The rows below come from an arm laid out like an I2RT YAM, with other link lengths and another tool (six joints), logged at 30 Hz.
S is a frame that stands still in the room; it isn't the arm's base.
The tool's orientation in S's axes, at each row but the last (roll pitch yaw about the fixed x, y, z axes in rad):
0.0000, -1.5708, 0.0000
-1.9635, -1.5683, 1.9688
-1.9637, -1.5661, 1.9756
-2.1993, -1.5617, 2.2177
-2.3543, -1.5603, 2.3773
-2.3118, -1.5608, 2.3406
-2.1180, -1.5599, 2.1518
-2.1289, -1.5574, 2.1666
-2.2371, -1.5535, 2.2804
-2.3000, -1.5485, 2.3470
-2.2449, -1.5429, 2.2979
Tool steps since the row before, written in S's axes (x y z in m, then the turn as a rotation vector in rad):
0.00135, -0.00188, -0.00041, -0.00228, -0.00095, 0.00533
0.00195, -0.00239, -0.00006, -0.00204, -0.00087, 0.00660
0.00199, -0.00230, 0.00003, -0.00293, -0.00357, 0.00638
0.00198, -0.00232, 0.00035, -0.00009, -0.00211, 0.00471
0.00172, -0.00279, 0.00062, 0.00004, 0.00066, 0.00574
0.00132, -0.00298, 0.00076, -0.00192, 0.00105, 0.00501
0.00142, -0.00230, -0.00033, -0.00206, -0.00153, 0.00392
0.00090, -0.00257, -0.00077, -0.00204, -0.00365, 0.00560
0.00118, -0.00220, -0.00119, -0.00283, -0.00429, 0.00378
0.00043, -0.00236, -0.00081, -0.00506, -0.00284, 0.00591
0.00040, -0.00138, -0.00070, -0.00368, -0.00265, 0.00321
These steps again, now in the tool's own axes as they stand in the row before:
-0.00041, -0.00188, -0.00135, 0.00533, -0.00095, 0.00228
-0.00007, -0.00240, -0.00194, 0.00660, -0.00087, 0.00204
0.00002, -0.00232, -0.00196, 0.00637, -0.00356, 0.00296
0.00032, -0.00236, -0.00194, 0.00469, -0.00214, 0.00010
0.00059, -0.00283, -0.00166, 0.00574, 0.00062, -0.00010
0.00073, -0.00302, -0.00124, 0.00503, 0.00107, 0.00186
-0.00036, -0.00234, -0.00134, 0.00392, -0.00150, 0.00209
-0.00081, -0.00259, -0.00080, 0.00557, -0.00363, 0.00214
-0.00123, -0.00223, -0.00107, 0.00376, -0.00421, 0.00297
-0.00085, -0.00236, -0.00031, 0.00594, -0.00270, 0.00510
-0.00074, -0.00138, -0.00031, 0.00322, -0.00252, 0.00376

